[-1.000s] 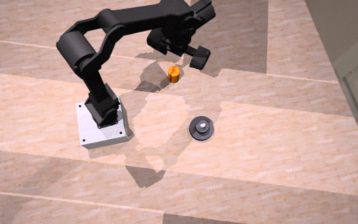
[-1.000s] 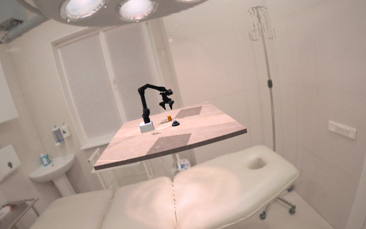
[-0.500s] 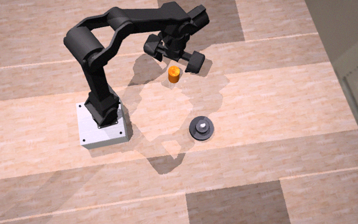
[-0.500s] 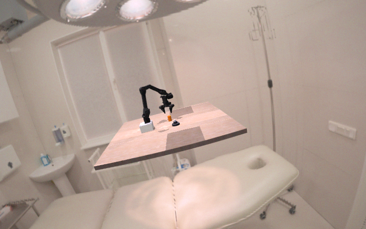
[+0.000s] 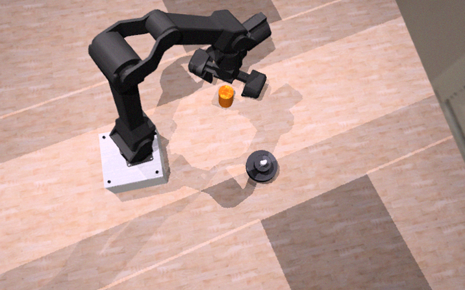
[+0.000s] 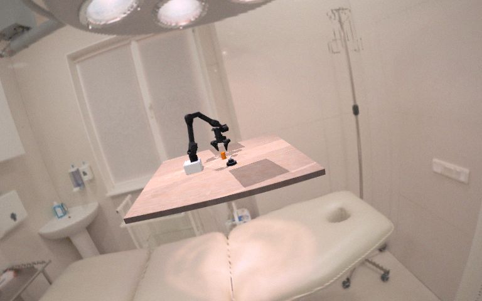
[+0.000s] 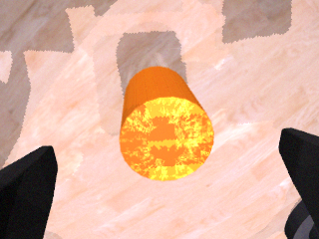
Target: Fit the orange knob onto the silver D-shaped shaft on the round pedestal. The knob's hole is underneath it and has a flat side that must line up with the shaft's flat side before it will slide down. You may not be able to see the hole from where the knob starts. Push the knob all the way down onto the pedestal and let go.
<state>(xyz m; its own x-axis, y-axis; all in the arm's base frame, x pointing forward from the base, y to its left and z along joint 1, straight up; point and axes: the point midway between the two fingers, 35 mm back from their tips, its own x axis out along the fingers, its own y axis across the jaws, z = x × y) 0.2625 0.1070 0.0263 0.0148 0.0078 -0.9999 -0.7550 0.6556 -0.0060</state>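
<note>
Right now my gripper tip is 3 cm above the orange knob. Also, from my gripper tip: round pedestal 22 cm to the right, 4 cm below, 3 cm ahead.
</note>
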